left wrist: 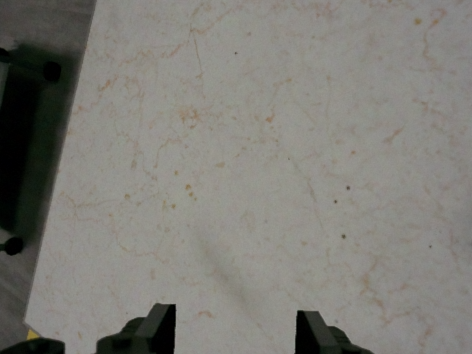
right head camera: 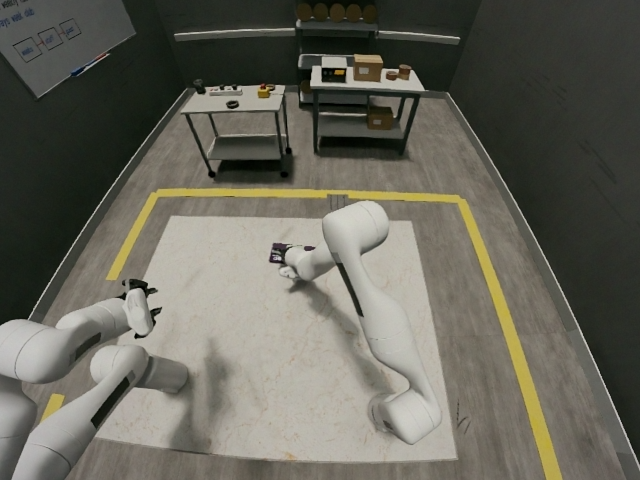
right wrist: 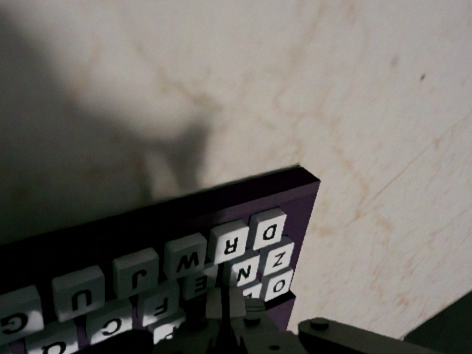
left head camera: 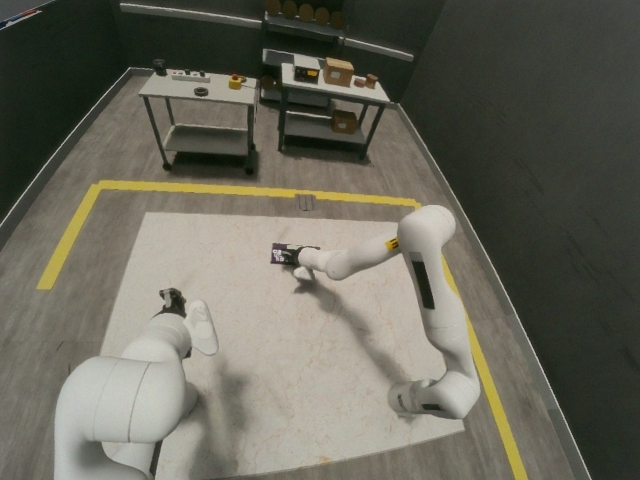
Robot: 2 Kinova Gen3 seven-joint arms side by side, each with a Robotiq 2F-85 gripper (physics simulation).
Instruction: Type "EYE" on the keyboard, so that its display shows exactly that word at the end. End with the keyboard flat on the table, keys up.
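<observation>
The dark purple keyboard (left head camera: pixel 275 246) (right head camera: pixel 273 259) (right wrist: pixel 301 202) lies flat on the white table, keys up. Its white keys appear upside down in the right wrist view. My right gripper (left head camera: pixel 287 253) (right head camera: pixel 280 253) (right wrist: pixel 226 312) is shut and empty, its fingertips low over the keys, beside the E key (right wrist: pixel 199 283) and below the N key (right wrist: pixel 244 272). The fingers hide some keys near them; whether they touch a key I cannot tell. The display's text cannot be read in any view. My left gripper (left head camera: pixel 172 293) (right head camera: pixel 156 301) (left wrist: pixel 235 336) is open and empty, above the table's left part, away from the keyboard.
The white marbled table top (left head camera: pixel 258 361) (right head camera: pixel 268 372) (left wrist: pixel 250 125) (right wrist: pixel 375 125) carries the keyboard toward its far side. My right arm (left head camera: pixel 367 255) (right head camera: pixel 361 279) reaches over it from the right. Two carts with boxes and tools stand beyond the yellow floor line (left head camera: pixel 232 190) (right head camera: pixel 237 192).
</observation>
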